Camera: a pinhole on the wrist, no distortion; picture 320 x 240 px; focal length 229.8 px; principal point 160.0 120.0 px. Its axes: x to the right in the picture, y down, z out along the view. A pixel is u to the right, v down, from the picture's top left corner.
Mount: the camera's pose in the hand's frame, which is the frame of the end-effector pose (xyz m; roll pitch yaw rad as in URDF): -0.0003 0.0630 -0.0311 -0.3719 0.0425 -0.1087
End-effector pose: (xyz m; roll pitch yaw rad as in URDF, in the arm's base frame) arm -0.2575 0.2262 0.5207 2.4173 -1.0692 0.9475
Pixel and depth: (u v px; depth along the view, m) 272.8 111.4 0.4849
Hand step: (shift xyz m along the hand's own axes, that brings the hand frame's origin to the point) 0.2727 0.1934 0.4167
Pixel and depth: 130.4 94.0 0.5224
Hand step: -0.0310 0.2019 0.4795
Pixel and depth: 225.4 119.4 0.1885
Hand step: 0.0678 0.1240 0.1423
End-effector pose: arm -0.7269 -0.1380 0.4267 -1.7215 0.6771 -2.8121
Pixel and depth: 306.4 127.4 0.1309
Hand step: 0.0932 0.1046 0.0857
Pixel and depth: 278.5 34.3 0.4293
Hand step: 0.2397 0.0437 0.4172
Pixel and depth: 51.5 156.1 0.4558
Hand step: -0.1720 0.3155 0.3763
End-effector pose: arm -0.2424 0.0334 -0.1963 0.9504 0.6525 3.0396
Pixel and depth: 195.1 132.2 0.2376
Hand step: 0.0555 0.1556 0.1839
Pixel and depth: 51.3 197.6 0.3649
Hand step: -0.1324 0.3263 0.2711
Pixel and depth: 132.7 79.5 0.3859
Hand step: -0.0213 0.1426 0.3547
